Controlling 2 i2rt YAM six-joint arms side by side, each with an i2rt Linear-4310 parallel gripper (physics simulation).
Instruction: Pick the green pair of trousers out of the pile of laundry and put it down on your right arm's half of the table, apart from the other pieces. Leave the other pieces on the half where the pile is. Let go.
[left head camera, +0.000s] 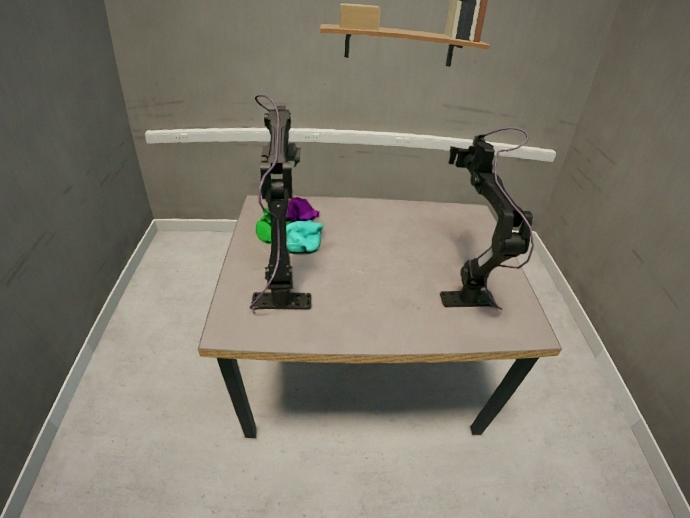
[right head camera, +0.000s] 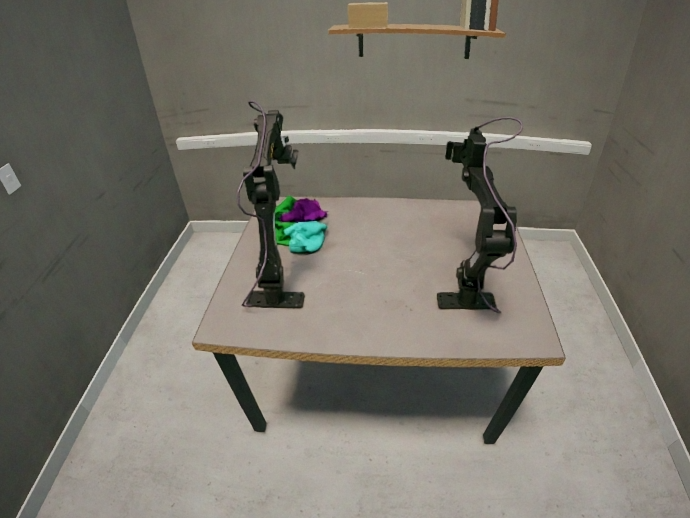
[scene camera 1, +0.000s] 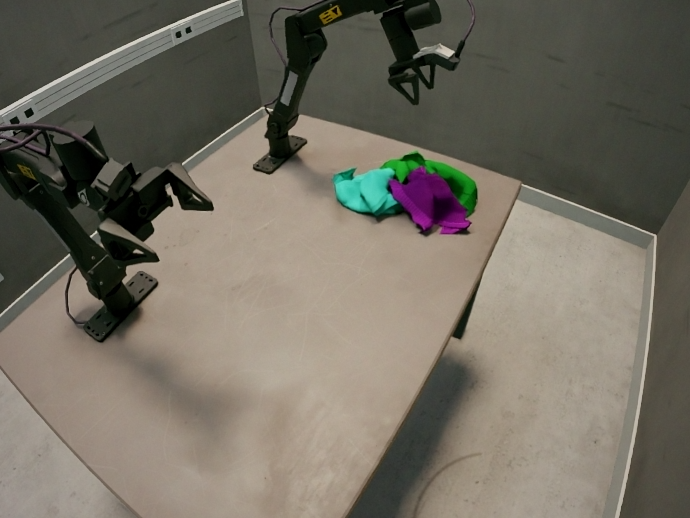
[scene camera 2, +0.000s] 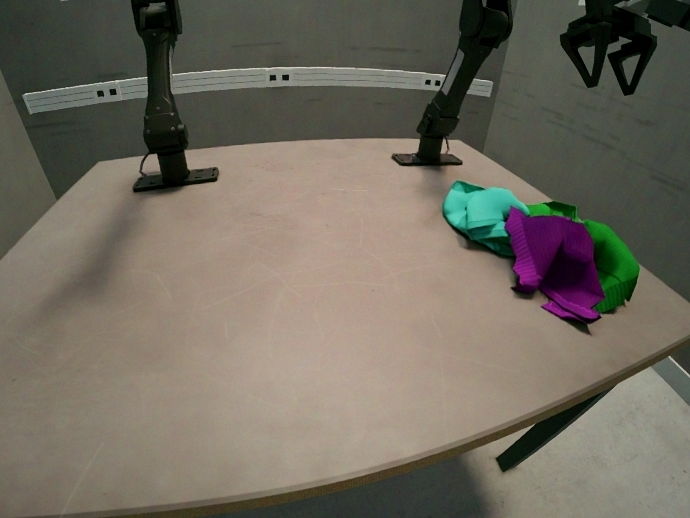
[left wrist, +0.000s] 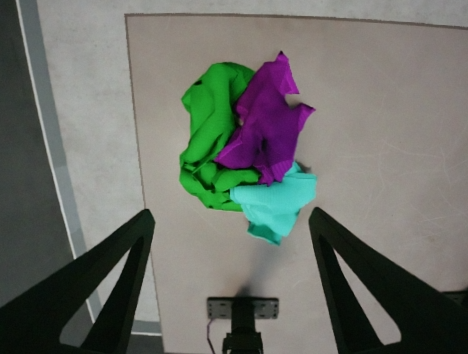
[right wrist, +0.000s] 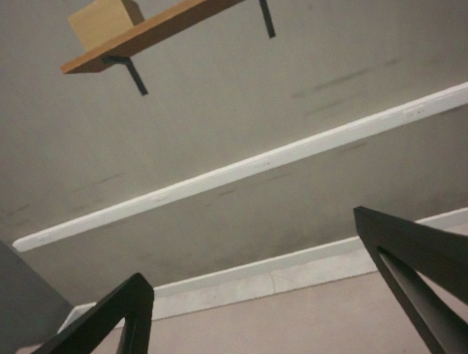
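Observation:
The green trousers (scene camera 1: 460, 181) (scene camera 2: 613, 265) (left wrist: 205, 120) lie crumpled on the table, near its left edge in the left wrist view. A purple piece (right head camera: 304, 210) (scene camera 1: 428, 199) (scene camera 2: 557, 250) (left wrist: 270, 120) lies partly over them. A turquoise piece (left head camera: 304, 236) (right head camera: 307, 236) (scene camera 1: 367, 192) (scene camera 2: 487, 214) (left wrist: 277, 202) lies against both, overlapping the green at one end. My left gripper (scene camera 1: 421, 94) (scene camera 2: 609, 90) (left wrist: 231, 214) is open and empty, high above the pile. My right gripper (scene camera 1: 185, 233) (right wrist: 242, 253) is open and empty, raised above the other half, far from the pile.
The table (left head camera: 378, 328) (right head camera: 378, 334) (scene camera 1: 289, 334) (scene camera 2: 278, 390) bears both arm bases. The pile lies near a table corner. My left arm hides part of the green piece in the left head camera. A wall shelf (left head camera: 412, 36) (right head camera: 418, 30) (right wrist: 155, 35) holds a box and books.

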